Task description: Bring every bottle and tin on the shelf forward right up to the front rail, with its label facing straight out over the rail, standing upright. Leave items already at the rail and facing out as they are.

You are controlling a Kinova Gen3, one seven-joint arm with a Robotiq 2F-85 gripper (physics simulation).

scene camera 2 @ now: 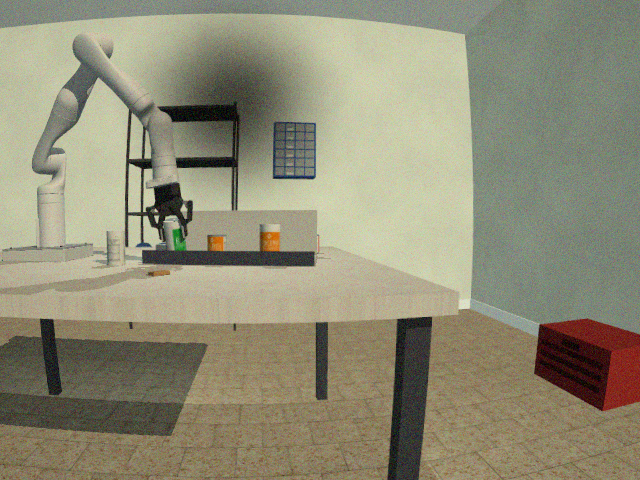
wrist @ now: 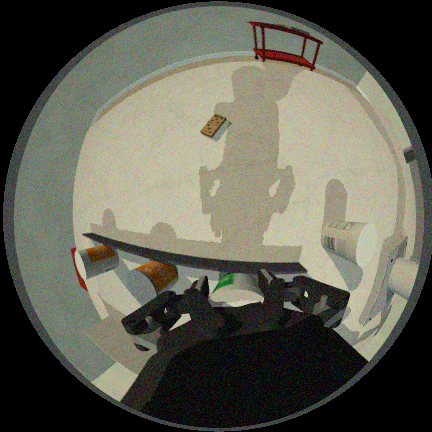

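Pixels of known places: gripper, fingertip midpoint: [scene camera 2: 174, 240] [wrist: 232, 280]; arm's base, link origin: [scene camera 2: 52, 246] [wrist: 393, 272].
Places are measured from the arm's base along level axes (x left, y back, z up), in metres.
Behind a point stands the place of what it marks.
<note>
The gripper [scene camera 2: 174, 237] {y -0.433, x -0.216, z 0.025 m} [wrist: 235, 281] {y -0.433, x -0.216, z 0.025 m} is shut on a white bottle with a green label [scene camera 2: 178, 239] {y -0.446, x -0.219, z 0.027 m} [wrist: 237, 289] {y -0.422, x -0.231, z 0.075 m}, close behind the front rail [scene camera 2: 227, 258] {y -0.581, x -0.270, z -0.024 m} [wrist: 200, 261] {y -0.480, x -0.235, z -0.021 m} at the shelf's left part in the scene view. The bottle leans slightly, its top to the left; the green shows on its right side there. Its base is hidden by the rail. A short orange-labelled tin [scene camera 2: 216, 243] {y -0.553, x -0.252, z 0.016 m} [wrist: 153, 281] {y -0.530, x -0.232, z 0.034 m} and a taller orange-labelled bottle with a white top [scene camera 2: 269, 238] {y -0.694, x -0.298, z 0.030 m} [wrist: 97, 261] {y -0.672, x -0.269, z 0.031 m} stand upright behind the rail, their orange labels showing over it.
A white cylinder [scene camera 2: 115, 248] {y -0.265, x -0.231, z 0.005 m} [wrist: 348, 245] {y -0.288, x -0.213, z 0.038 m} stands on the table [scene camera 2: 248, 297] {y -0.568, x -0.754, z -0.043 m} beyond the shelf's left end. A small brown block [scene camera 2: 159, 272] {y -0.407, x -0.459, z -0.036 m} [wrist: 214, 126] {y -0.404, x -0.439, z -0.035 m} lies in front of the rail. The shelf's back panel [scene camera 2: 253, 224] {y -0.698, x 0.005, z 0.066 m} rises behind the items. The robot base stands at left.
</note>
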